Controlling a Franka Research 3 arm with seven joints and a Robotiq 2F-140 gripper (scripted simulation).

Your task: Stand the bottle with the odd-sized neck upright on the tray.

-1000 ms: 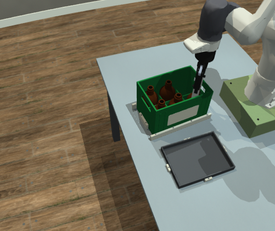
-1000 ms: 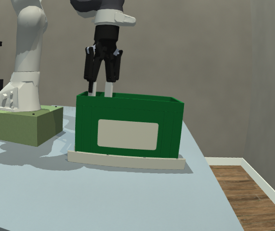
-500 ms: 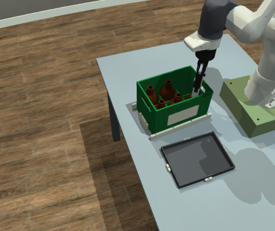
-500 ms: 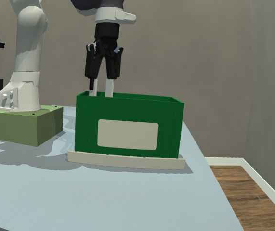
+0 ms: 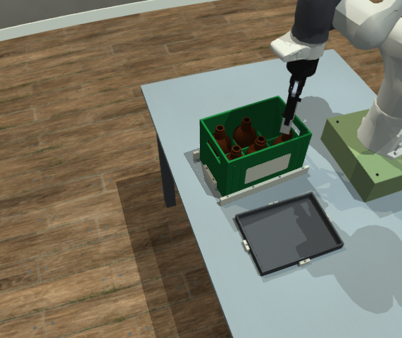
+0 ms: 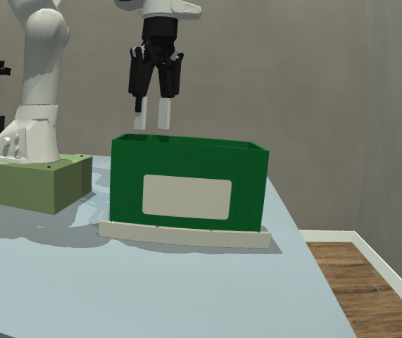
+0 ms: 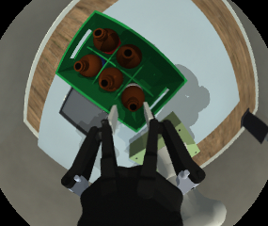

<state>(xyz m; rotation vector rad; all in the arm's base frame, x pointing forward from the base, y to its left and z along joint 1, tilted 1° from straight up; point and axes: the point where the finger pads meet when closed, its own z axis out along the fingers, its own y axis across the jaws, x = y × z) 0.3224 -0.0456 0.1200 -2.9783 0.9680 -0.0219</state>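
Right now the green crate is 140 mm below my hand, 80 mm ahead of it and 30 mm to the right of it. Round my hand: dark tray (240 mm to the left, 210 mm below, 60 mm ahead); then bottle (130 mm below, 90 mm ahead, 80 mm to the right).
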